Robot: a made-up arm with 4 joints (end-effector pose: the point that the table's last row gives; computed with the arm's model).
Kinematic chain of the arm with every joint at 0, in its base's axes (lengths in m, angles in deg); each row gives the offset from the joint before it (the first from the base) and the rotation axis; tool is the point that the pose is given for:
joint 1: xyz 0 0 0.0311 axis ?
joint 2: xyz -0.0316 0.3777 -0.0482 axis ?
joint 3: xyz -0.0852 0 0.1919 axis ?
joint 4: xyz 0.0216 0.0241 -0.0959 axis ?
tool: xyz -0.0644 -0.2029 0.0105
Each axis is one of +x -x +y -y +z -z.
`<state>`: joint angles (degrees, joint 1 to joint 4).
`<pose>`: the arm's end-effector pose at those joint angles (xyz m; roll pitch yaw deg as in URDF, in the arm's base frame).
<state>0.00 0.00 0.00 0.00</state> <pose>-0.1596 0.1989 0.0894 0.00 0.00 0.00</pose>
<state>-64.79 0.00 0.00 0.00</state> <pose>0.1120 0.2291 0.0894 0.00 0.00 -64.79</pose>
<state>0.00 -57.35 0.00 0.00</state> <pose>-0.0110 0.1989 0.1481 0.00 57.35 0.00</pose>
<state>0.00 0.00 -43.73 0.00</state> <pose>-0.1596 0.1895 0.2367 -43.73 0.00 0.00</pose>
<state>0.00 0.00 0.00 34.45</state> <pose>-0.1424 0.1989 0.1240 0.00 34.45 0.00</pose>
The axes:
joint 1: +z
joint 2: -y
joint 3: +x
joint 4: +y

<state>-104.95 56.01 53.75 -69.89</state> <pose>0.3946 -0.0539 -0.1202 145.86 -36.55 145.55</pose>
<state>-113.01 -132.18 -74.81 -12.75</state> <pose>0.0964 -0.3729 -0.1489 90.71 49.61 47.80</pose>
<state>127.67 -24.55 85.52 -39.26</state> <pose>-0.3042 -0.4109 0.0361 70.68 16.07 86.63</pose>
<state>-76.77 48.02 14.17 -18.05</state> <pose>0.1896 0.1998 -0.0819 22.97 -65.19 -87.19</pose>
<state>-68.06 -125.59 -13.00 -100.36</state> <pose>0.1797 0.0015 -0.0101 8.26 24.30 -54.01</pose>
